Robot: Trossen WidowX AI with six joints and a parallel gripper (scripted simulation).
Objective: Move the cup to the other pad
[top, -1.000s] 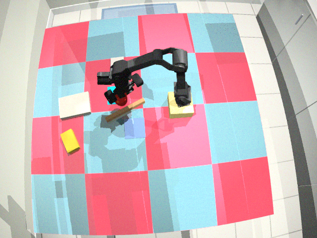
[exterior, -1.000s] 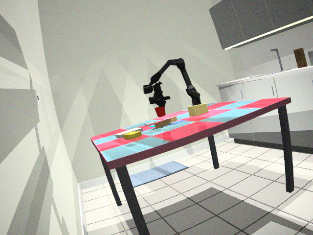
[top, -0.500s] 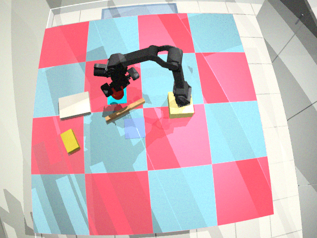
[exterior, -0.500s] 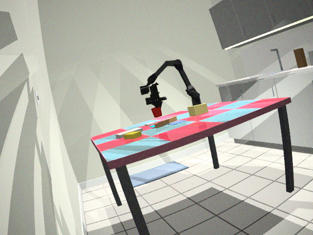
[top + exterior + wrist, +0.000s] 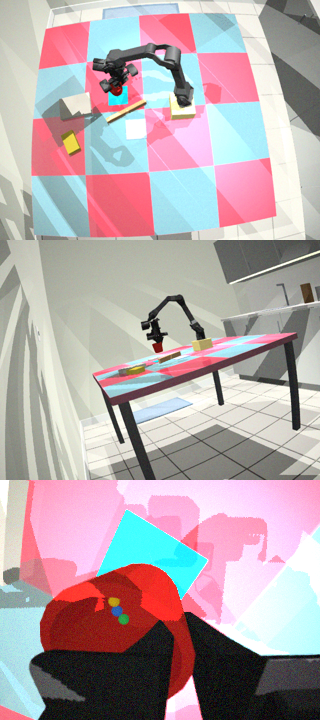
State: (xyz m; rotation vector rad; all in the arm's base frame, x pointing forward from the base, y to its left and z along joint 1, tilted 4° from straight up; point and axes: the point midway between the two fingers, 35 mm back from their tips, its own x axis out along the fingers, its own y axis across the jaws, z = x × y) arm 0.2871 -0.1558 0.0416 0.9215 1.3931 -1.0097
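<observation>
My gripper tip is 110 mm to the right of the wooden plank, 90 mm above it and 10 mm short of it. Also, from my gripper tip: white pad 180 mm to the right, 90 mm below, 10 mm behind; then red cup 30 mm ahead, 10 mm to the left; then white slab 280 mm ahead, 80 mm below, 10 mm to the left.
</observation>
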